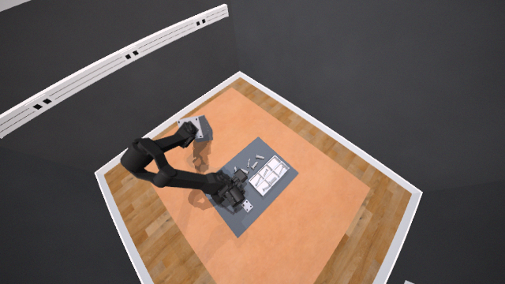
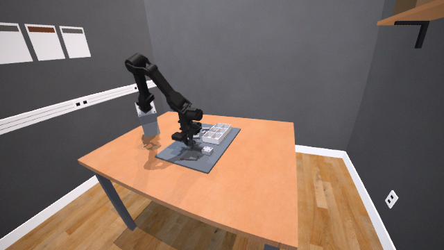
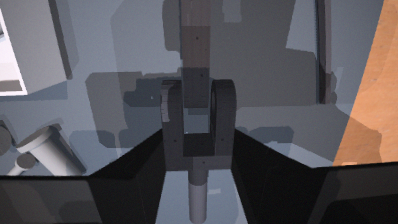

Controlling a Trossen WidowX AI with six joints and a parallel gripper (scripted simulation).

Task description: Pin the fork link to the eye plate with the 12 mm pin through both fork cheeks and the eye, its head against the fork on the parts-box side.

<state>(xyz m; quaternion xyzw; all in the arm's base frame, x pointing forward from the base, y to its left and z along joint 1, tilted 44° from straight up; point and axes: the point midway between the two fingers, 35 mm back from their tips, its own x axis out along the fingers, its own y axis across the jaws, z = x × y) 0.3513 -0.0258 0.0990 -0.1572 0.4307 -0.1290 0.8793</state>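
My hand is 30 mm above the dark fork link. The rest, counted from my hand: grey mat 100 mm to the left, 70 mm below, 30 mm ahead; dark flat bar 50 mm below, 40 mm ahead; thin dark bar 80 mm to the right, 60 mm below, 60 mm ahead.
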